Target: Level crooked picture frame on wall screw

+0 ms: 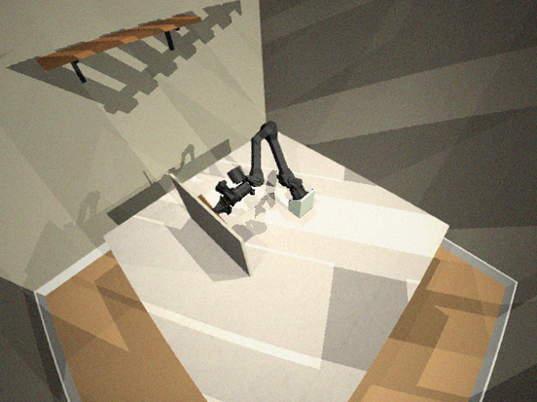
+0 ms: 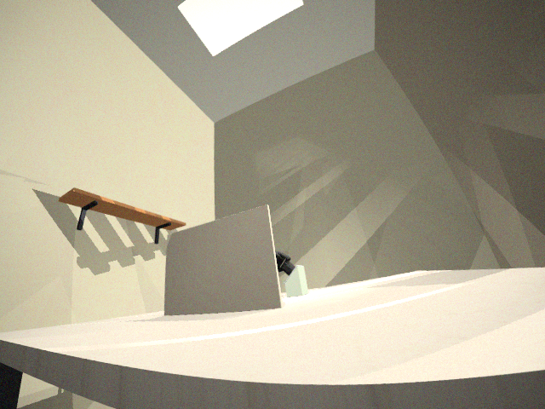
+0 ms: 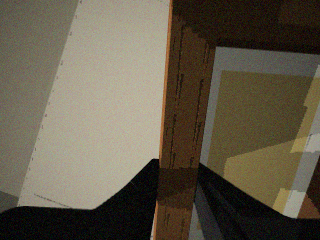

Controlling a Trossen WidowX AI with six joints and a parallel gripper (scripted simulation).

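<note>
My gripper tip is now 2 cm to the left of the wooden picture frame and 5 cm above it. From my gripper tip the other things lie so: upright wall panel 2 cm ahead, 7 cm below.
</note>
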